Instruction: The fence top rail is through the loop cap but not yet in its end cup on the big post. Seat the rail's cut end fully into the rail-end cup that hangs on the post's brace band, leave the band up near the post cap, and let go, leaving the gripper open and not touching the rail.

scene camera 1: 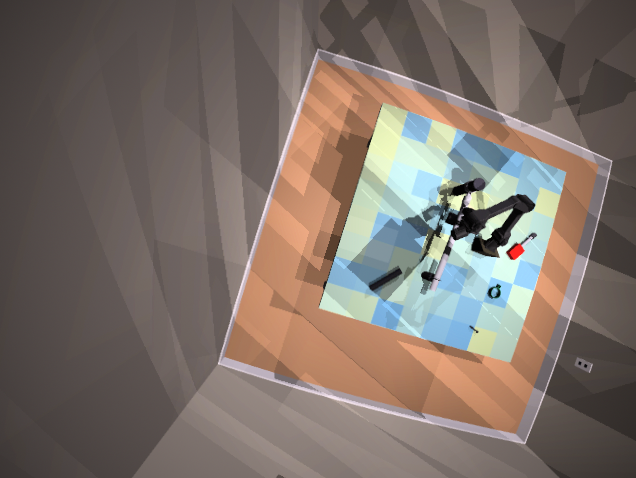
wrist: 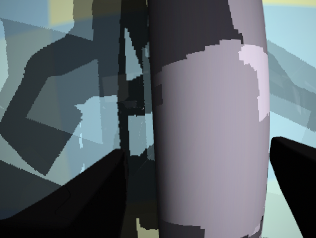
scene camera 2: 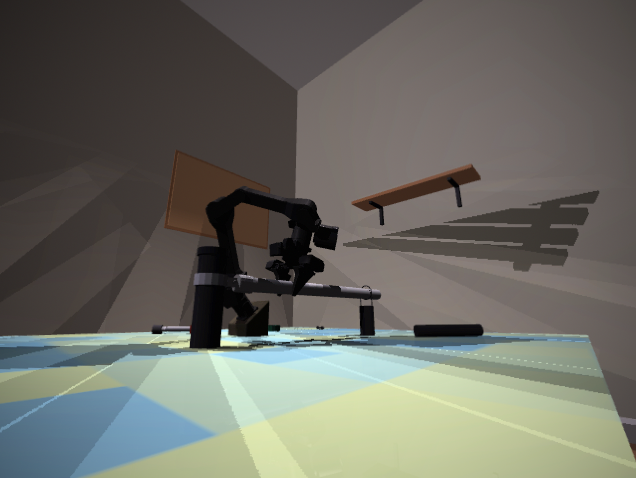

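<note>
The gripper (scene camera 2: 285,296), which also appears in the wrist view (wrist: 201,154), is open and holds nothing. A grey top rail (scene camera 2: 309,289) is visible in the wrist view too (wrist: 210,88). There is also a black cylinder (scene camera 2: 448,329); in the wrist view the cylinder is out of frame.
</note>
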